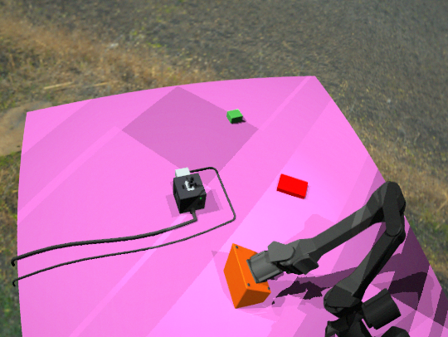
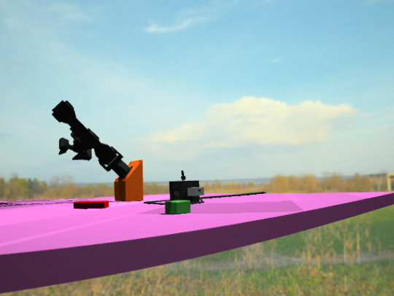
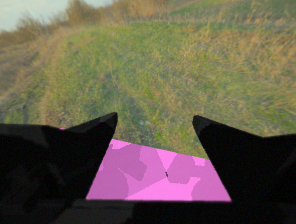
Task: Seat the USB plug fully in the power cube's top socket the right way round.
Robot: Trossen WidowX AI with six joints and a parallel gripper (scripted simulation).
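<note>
Right now the USB plug is 730 mm ahead of my gripper tip, 170 mm to the left of it and 130 mm below it. From my gripper tip the other things lie so: green block: 1010 mm ahead, 100 mm to the right, 200 mm below; red block: 670 mm ahead, 160 mm to the right, 210 mm below.
</note>
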